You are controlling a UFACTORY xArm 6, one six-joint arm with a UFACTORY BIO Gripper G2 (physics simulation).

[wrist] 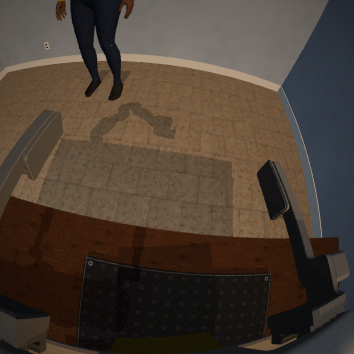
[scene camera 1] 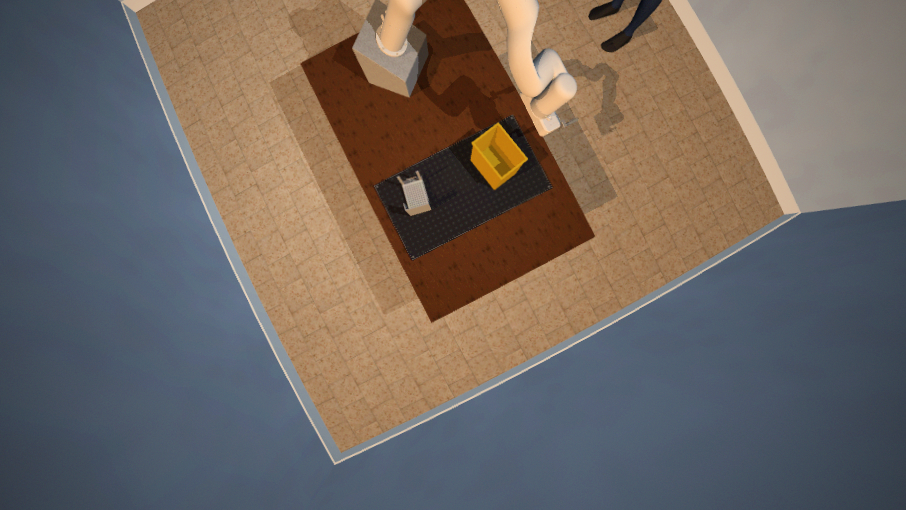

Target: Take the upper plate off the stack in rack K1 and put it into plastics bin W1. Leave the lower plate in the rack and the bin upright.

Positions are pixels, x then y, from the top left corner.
Scene:
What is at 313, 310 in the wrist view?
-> My gripper.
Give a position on a yellow plastics bin W1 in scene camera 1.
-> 497, 157

